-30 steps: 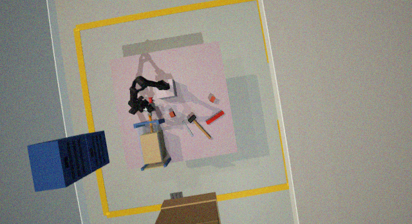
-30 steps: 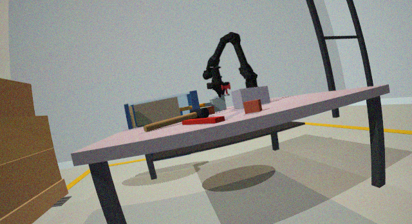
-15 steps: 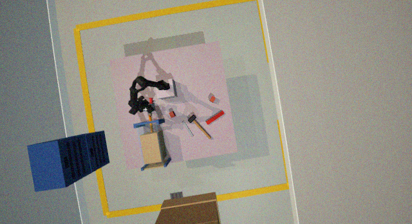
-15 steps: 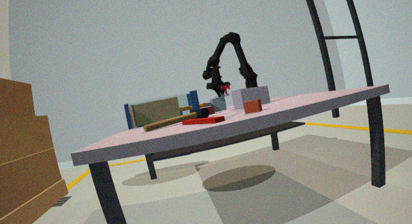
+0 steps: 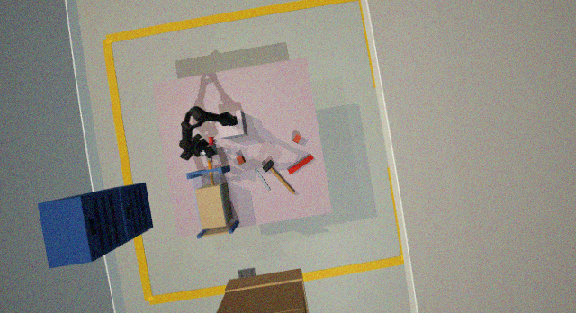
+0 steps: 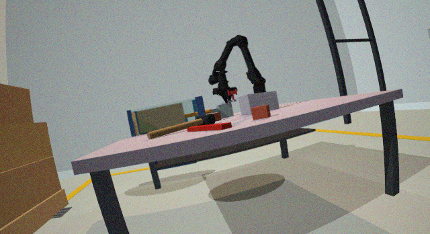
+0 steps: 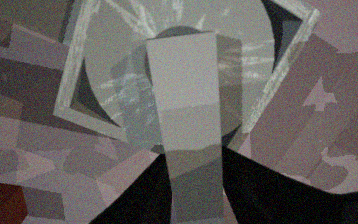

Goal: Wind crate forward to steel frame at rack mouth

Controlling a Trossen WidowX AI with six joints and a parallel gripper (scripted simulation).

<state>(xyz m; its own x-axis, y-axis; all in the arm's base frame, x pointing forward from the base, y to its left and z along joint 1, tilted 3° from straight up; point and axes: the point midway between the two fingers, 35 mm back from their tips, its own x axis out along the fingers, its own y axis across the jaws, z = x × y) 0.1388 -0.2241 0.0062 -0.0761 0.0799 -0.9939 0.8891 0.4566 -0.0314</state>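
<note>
My gripper tip is now 20 mm below the winch handle, 10 mm to the right of it and 10 mm past it. Also, from my gripper tip: grey winch: 60 mm below, 50 mm to the right, 10 mm ahead; then blue steel frame: 180 mm ahead, 60 mm to the right, 20 mm above; then red knob: 50 mm to the left, 50 mm above, 20 mm behind.
</note>
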